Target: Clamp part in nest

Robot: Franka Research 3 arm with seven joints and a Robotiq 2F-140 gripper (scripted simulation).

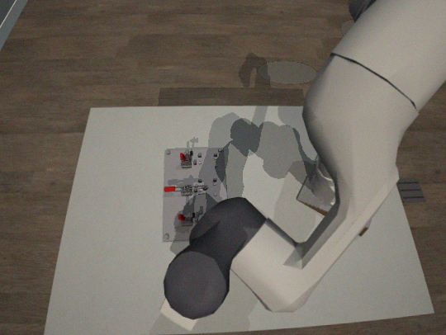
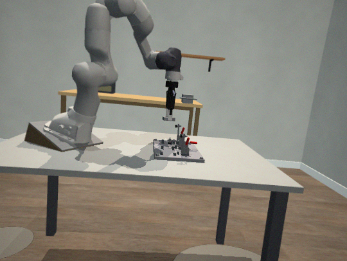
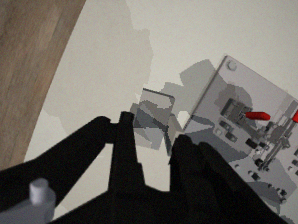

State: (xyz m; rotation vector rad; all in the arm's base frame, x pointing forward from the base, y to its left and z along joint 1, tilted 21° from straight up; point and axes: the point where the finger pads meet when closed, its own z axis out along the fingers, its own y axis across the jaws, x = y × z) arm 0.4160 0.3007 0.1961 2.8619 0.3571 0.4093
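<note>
Right now my hand is 3 cm above the part. From my hand the other things lie so: fixture plate (4 cm ahead, 27 cm to the right, 15 cm below).
</note>
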